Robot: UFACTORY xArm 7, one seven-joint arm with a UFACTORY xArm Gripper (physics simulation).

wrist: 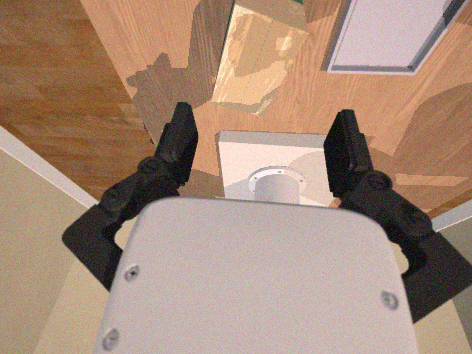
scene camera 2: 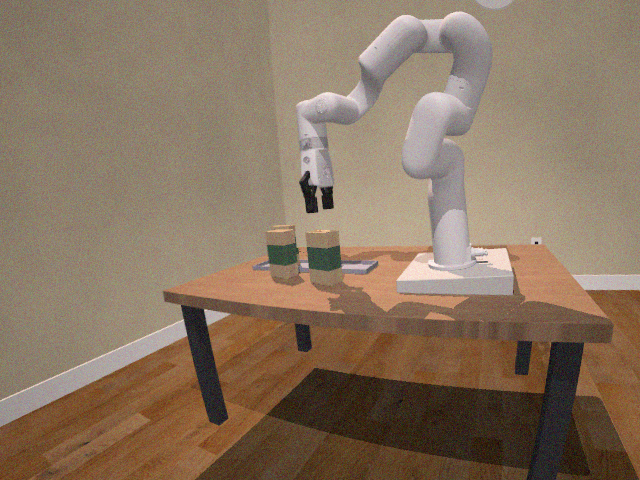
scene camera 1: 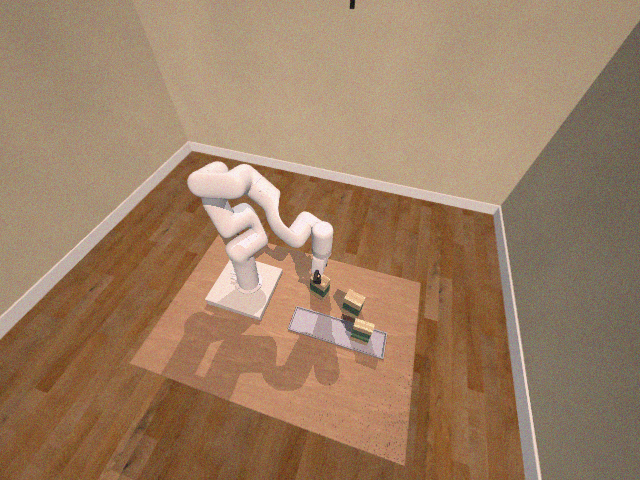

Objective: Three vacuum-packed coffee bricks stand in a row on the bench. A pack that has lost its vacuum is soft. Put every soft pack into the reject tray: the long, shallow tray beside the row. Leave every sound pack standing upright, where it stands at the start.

Labels:
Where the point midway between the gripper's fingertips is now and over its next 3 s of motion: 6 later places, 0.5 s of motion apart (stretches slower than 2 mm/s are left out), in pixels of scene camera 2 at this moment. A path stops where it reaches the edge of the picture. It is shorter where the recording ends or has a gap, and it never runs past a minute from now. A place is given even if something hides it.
The gripper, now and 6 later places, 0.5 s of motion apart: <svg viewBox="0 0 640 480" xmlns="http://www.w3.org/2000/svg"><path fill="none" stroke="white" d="M320 210L320 210L322 230L323 241L324 251L324 253L324 252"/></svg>

